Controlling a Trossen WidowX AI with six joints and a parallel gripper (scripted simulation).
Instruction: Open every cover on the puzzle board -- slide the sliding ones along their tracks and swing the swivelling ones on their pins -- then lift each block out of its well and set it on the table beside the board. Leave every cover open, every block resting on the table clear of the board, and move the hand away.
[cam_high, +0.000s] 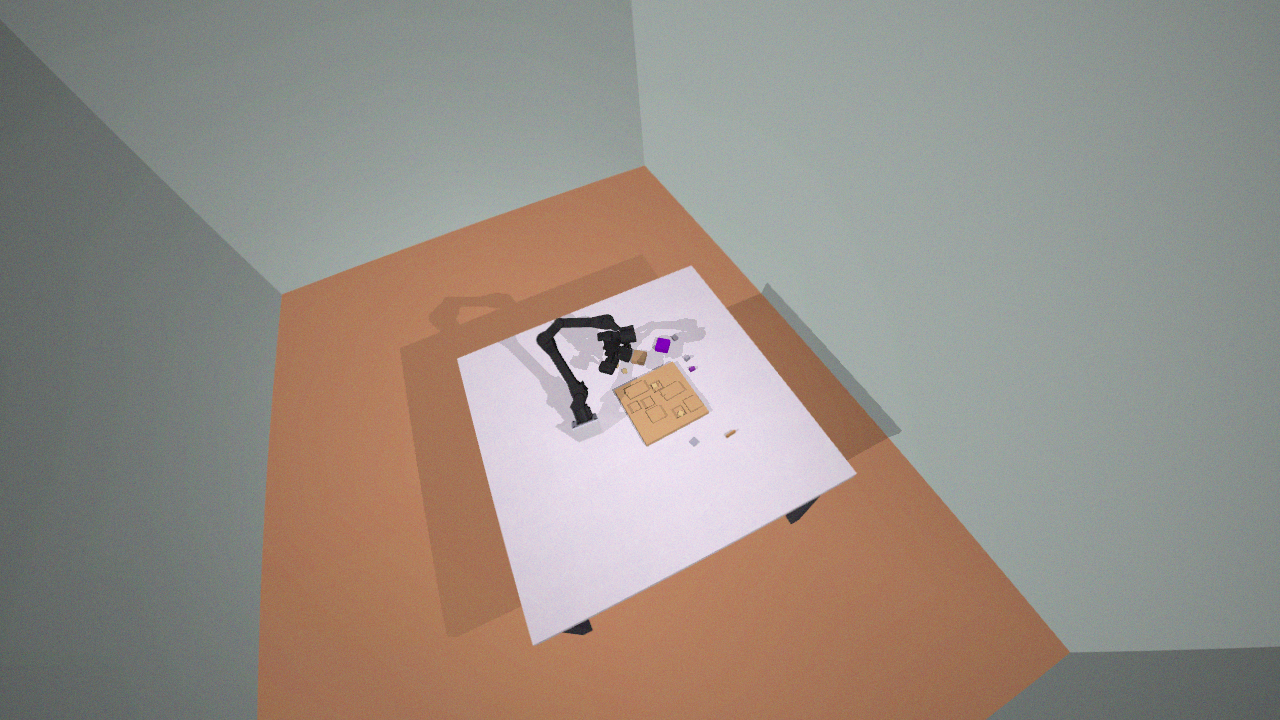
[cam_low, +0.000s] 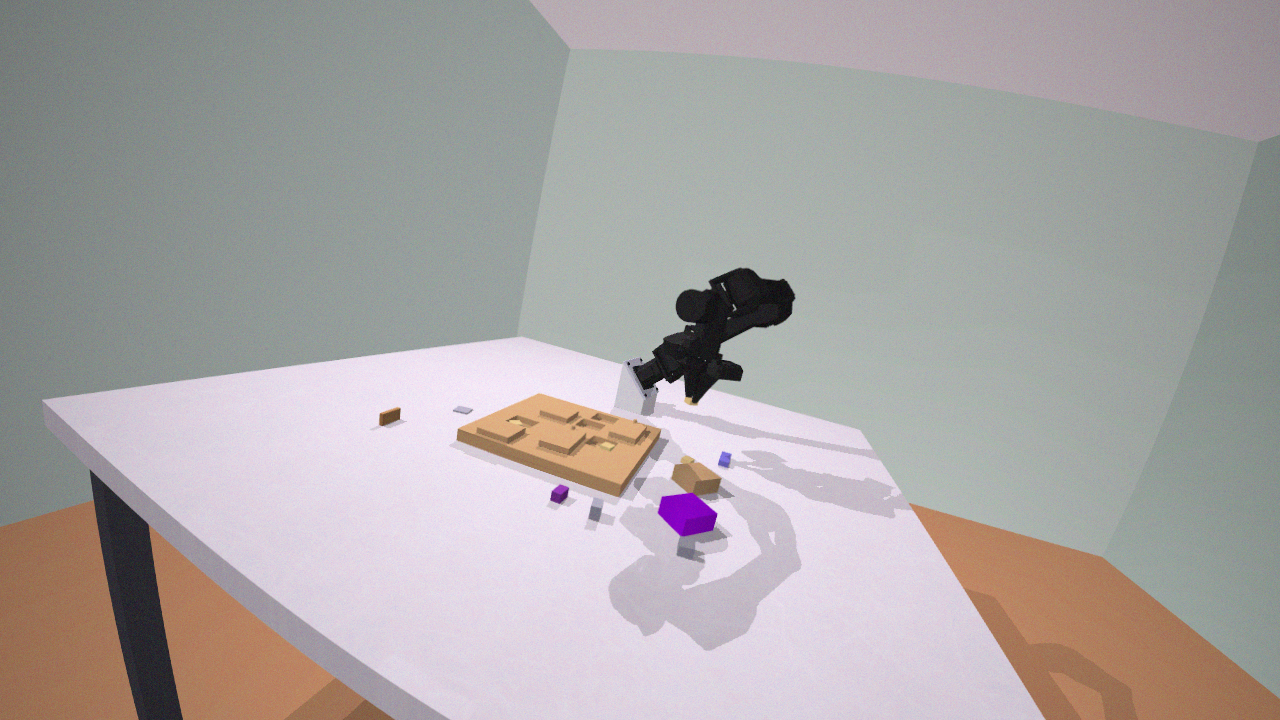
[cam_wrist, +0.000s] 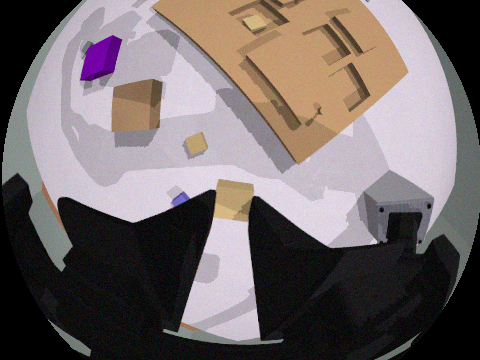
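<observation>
The blue piece lies 110 mm below my gripper tip, 90 mm to the left of it and 40 mm behind it. The rest, counted from my gripper tip: large purple block (240 mm ahead, 100 mm to the left, 100 mm below); then small purple cube (320 mm ahead, 100 mm below, 70 mm to the right); then brown box (120 mm ahead, 100 mm below, 70 mm to the left).
</observation>
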